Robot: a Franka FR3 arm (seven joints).
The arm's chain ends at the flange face. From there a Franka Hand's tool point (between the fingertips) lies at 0.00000 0.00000 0.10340 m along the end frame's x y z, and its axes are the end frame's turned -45 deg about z.
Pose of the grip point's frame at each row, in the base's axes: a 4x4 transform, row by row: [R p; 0 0 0 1], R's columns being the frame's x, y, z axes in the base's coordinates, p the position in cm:
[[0.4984 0.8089 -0.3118 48.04], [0.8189 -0.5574 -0.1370 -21.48], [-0.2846 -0.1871 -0.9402 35.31], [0 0 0 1]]
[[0.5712 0.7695 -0.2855 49.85], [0.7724 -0.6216 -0.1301 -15.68], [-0.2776 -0.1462 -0.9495 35.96], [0 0 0 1]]
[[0.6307 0.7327 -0.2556 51.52], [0.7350 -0.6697 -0.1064 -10.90], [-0.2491 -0.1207 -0.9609 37.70], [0 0 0 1]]
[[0.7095 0.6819 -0.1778 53.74], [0.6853 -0.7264 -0.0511 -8.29], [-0.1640 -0.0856 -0.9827 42.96], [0 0 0 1]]
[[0.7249 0.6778 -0.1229 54.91], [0.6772 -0.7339 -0.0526 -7.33], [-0.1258 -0.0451 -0.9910 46.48], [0 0 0 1]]
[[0.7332 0.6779 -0.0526 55.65], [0.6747 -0.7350 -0.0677 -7.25], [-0.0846 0.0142 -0.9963 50.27], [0 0 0 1]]
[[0.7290 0.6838 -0.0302 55.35], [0.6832 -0.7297 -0.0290 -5.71], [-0.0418 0.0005 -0.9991 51.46], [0 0 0 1]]
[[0.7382 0.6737 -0.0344 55.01], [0.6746 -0.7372 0.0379 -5.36], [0.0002 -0.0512 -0.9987 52.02], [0 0 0 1]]
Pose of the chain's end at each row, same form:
[[0.9244 0.2196 -0.3118 51.26], [0.1849 -0.9732 -0.1370 -20.06], [-0.3335 0.0689 -0.9402 45.03], [0 0 0 1]]
[[0.9480 0.1402 -0.2855 52.80], [0.1066 -0.9857 -0.1301 -14.33], [-0.2997 0.0929 -0.9495 45.78], [0 0 0 1]]
[[0.9641 0.0721 -0.2556 54.16], [0.0462 -0.9933 -0.1064 -9.80], [-0.2615 0.0908 -0.9609 47.64], [0 0 0 1]]
[[0.9839 -0.0195 -0.1778 55.58], [-0.0291 -0.9982 -0.0511 -7.76], [-0.1765 0.0554 -0.9827 53.12], [0 0 0 1]]
[[0.9919 -0.0333 -0.1229 56.18], [-0.0401 -0.9978 -0.0526 -6.79], [-0.1208 0.0571 -0.9910 56.73], [0 0 0 1]]
[[0.9978 -0.0391 -0.0526 56.19], [-0.0426 -0.9968 -0.0677 -6.55], [-0.0498 0.0699 -0.9963 60.57], [0 0 0 1]]
[[0.9990 -0.0320 -0.0302 55.66], [-0.0329 -0.9991 -0.0290 -5.41], [-0.0292 0.0299 -0.9991 61.79], [0 0 0 1]]
[[0.9984 -0.0456 -0.0344 55.37], [-0.0443 -0.9983 0.0379 -5.75], [-0.0361 -0.0363 -0.9987 62.35], [0 0 0 1]]

